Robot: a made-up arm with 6 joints. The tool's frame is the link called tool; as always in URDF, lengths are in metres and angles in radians. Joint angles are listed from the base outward.
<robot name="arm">
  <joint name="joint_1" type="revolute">
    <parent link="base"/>
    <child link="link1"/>
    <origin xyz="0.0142 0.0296 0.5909"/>
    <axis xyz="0 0 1"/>
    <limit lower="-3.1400" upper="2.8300"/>
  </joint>
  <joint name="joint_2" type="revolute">
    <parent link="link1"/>
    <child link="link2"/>
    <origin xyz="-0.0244 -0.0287 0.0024" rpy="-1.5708 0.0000 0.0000"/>
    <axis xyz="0 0 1"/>
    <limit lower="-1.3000" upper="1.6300"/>
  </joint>
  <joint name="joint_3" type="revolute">
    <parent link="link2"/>
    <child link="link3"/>
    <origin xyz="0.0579 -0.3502 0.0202"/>
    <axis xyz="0 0 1"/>
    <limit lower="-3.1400" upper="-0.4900"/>
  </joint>
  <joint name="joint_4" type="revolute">
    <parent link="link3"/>
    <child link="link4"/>
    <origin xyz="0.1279 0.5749 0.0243" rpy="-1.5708 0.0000 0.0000"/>
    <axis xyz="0 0 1"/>
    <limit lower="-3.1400" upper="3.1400"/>
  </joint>
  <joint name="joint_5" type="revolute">
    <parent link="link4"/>
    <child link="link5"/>
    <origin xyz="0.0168 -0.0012 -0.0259" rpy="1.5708 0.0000 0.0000"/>
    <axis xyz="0 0 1"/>
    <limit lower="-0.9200" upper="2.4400"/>
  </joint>
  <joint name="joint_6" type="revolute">
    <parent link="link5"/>
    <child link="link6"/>
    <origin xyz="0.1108 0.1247 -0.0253" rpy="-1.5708 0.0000 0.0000"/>
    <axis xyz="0 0 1"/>
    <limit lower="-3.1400" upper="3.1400"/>
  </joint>
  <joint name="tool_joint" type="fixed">
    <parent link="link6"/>
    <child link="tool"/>
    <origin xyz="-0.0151 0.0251 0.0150" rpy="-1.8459 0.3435 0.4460"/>
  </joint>
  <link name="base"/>
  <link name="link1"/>
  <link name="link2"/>
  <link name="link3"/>
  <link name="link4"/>
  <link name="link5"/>
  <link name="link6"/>
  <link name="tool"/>
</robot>
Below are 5 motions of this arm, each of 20 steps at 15 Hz.
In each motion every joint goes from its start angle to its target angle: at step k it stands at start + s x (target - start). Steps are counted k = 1, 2, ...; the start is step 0. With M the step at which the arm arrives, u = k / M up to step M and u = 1 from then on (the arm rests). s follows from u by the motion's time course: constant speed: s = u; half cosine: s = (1 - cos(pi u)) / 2; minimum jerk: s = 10 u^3 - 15 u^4 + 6 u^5.
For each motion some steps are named. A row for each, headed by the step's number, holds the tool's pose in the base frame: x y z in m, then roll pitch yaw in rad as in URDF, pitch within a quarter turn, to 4 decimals.
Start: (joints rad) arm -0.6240 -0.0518 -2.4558 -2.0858 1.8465 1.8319
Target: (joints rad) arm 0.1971 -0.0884 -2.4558 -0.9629 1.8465 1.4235
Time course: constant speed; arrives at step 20
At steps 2, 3, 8, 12, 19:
2: 0.1398 -0.1783 1.5389 2.8373 0.0885 1.7713
3: 0.1501 -0.1772 1.5349 2.8200 0.0467 1.8568
8: 0.2059 -0.1593 1.5145 2.7190 -0.1428 2.3063
12: 0.2509 -0.1276 1.4983 2.6199 -0.2655 2.6946
19: 0.3112 -0.0353 1.4724 2.4155 -0.4006 -2.8503

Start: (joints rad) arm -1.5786 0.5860 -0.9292 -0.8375 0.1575 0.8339
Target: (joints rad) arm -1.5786 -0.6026 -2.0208 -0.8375 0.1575 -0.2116
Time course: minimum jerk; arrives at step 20
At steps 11, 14, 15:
11: 0.0572 -0.6308 1.2517 -1.3969 -1.1722 1.0250
14: 0.0616 -0.2641 1.5548 -1.4883 -0.5972 1.0218
15: 0.0631 -0.1516 1.5981 -1.5176 -0.4618 0.9994

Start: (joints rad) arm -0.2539 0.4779 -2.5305 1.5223 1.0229 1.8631
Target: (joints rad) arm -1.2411 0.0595 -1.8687 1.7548 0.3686 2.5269
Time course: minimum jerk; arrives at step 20
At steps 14, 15, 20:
14: 0.3340 -0.6350 1.2523 -0.4926 0.3573 1.2465
15: 0.2857 -0.6519 1.2433 -0.5042 0.2898 1.1627
20: 0.1995 -0.6721 1.2262 -0.5218 0.1727 1.0179

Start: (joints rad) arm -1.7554 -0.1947 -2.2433 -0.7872 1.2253 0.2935
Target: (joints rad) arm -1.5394 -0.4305 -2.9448 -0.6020 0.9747 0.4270
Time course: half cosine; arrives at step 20
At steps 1, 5, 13, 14, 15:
1: -0.1185 -0.2765 1.5331 -2.8439 -1.2631 1.5782
5: -0.0913 -0.1916 1.5778 -2.7886 -1.0952 1.5909
13: -0.0343 0.2168 1.6379 -2.6150 -0.4066 1.7469
14: -0.0345 0.2660 1.6309 -2.5928 -0.3285 1.7703
15: -0.0358 0.3096 1.6220 -2.5721 -0.2592 1.7921

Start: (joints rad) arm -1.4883 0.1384 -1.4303 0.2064 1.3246 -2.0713
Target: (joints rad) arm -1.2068 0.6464 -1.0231 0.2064 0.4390 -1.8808
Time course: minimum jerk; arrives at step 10
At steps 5, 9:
5: 0.1795 -0.7493 0.4828 1.3680 -0.4926 0.0178
9: 0.2308 -0.6312 0.2334 1.3818 -0.4093 0.0065

